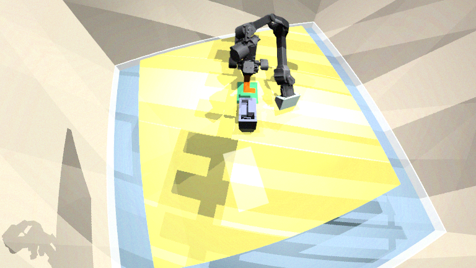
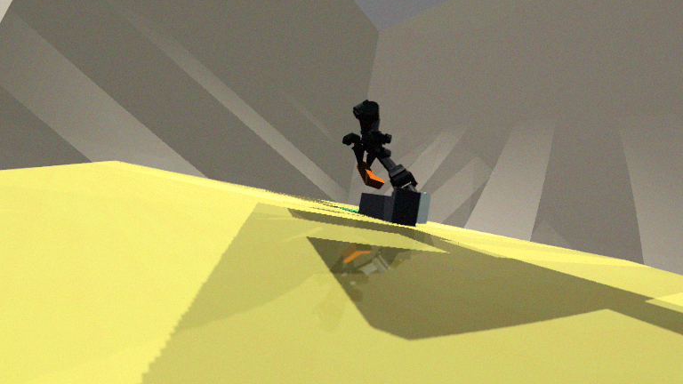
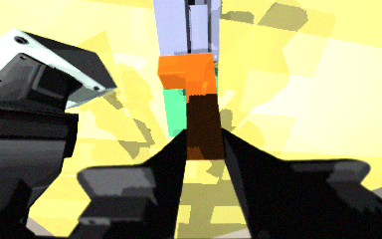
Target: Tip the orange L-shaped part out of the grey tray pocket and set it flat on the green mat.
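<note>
The orange L-shaped part is 4 cm to the left of my gripper tip and 3 cm below it. From my gripper tip the other things lie so: green mat: 17 cm below, 1 cm behind.
</note>
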